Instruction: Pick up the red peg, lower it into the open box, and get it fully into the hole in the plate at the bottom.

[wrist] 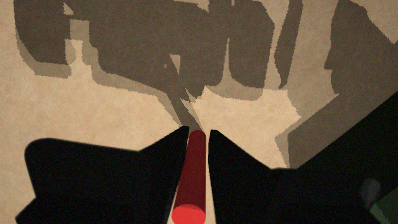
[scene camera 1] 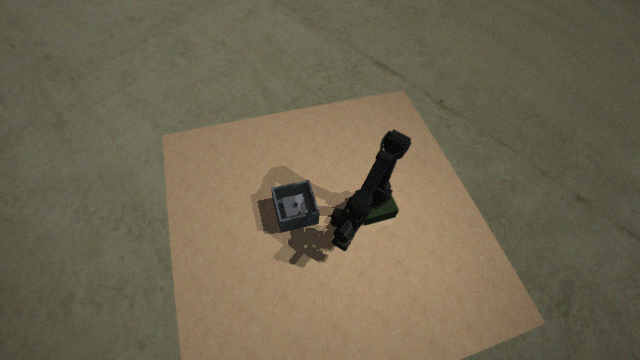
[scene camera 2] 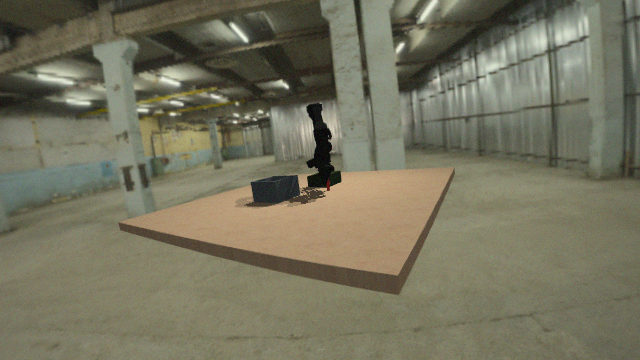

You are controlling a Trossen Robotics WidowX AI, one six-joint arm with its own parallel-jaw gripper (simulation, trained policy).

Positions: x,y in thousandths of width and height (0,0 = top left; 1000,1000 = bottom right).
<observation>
I see my gripper (wrist: 499,600) and a dark blue box (scene camera 1: 476,521).
The dark blue box also shows in scene camera 2 (scene camera 2: 430,526). The wrist view does not show the dark blue box: it is out of frame.
</observation>
